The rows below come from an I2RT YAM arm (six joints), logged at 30 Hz.
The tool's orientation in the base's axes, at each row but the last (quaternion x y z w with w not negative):
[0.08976 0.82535 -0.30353 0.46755]
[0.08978 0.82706 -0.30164 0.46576]
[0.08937 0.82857 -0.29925 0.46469]
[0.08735 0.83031 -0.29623 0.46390]
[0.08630 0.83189 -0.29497 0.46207]
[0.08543 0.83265 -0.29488 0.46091]
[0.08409 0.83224 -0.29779 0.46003]
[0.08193 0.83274 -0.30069 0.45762]
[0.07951 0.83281 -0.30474 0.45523]
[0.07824 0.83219 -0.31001 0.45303]
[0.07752 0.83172 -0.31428 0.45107]
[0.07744 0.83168 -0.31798 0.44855]
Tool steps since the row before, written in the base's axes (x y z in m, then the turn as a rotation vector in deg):
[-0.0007 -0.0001 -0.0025 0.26 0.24 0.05]
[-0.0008 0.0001 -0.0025 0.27 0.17 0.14]
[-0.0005 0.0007 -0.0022 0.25 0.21 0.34]
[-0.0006 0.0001 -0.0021 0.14 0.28 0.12]
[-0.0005 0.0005 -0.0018 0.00 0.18 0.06]
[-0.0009 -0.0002 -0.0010 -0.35 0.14 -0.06]
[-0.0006 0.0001 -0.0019 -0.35 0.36 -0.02]
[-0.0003 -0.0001 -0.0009 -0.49 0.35 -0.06]
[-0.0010 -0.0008 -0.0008 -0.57 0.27 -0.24]
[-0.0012 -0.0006 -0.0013 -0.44 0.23 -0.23]
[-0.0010 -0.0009 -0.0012 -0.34 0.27 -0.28]
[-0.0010 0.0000 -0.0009 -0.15 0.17 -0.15]
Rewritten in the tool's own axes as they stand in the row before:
[0.0025 0.0007 0.0005 -0.22 0.28 0.03]
[0.0025 0.0008 0.0003 -0.29 0.19 0.04]
[0.0020 0.0013 0.0001 -0.45 0.14 -0.07]
[0.0020 0.0007 0.0003 -0.21 0.24 -0.11]
[0.0017 0.0009 0.0001 -0.07 0.12 -0.13]
[0.0013 -0.0001 -0.0001 0.23 -0.01 -0.31]
[0.0019 0.0006 0.0003 0.16 0.15 -0.45]
[0.0009 0.0002 0.0002 0.28 0.11 -0.53]
[0.0013 -0.0007 0.0001 0.48 0.09 -0.47]
[0.0018 -0.0004 0.0000 0.40 0.10 -0.35]
[0.0017 -0.0006 0.0003 0.38 0.20 -0.29]
[0.0013 0.0000 -0.0003 0.18 0.14 -0.15]

